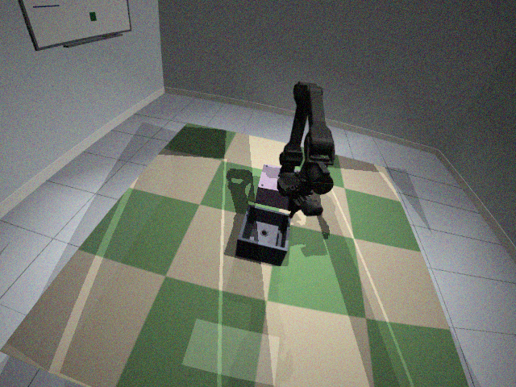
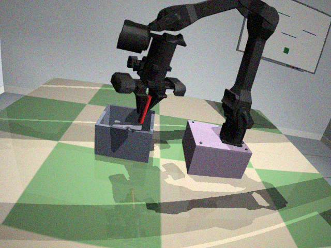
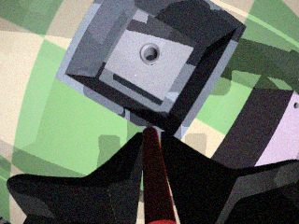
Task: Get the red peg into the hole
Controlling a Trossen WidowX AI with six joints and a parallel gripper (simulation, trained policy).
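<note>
Now: the plate 5 cm ahead of my gripper tip, 6 cm to the right of it and 10 cm below it. Round my gripper tip: dark box: 5 cm ahead, 6 cm to the right, 12 cm below; then red peg: 1 cm behind, 1 cm to the left, 2 cm above.
</note>
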